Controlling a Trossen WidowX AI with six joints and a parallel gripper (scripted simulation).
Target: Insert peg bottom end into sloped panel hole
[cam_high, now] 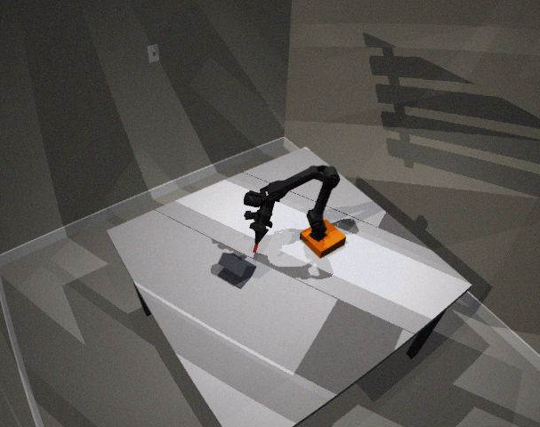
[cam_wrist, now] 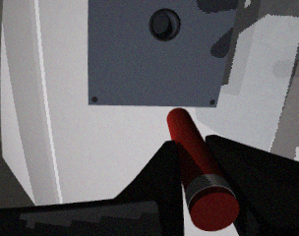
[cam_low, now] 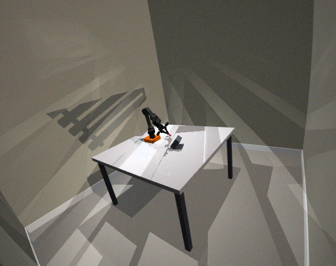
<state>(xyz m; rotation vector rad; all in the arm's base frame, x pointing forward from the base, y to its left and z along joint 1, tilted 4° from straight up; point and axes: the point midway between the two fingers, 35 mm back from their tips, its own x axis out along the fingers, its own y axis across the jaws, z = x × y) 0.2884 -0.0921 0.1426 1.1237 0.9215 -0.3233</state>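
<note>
My gripper tip is 10 cm short of the grey sloped panel, 9 cm above it and 2 cm to the left of it. The rest, counted from my gripper tip: red peg: 1 cm behind, 1 cm above.
</note>
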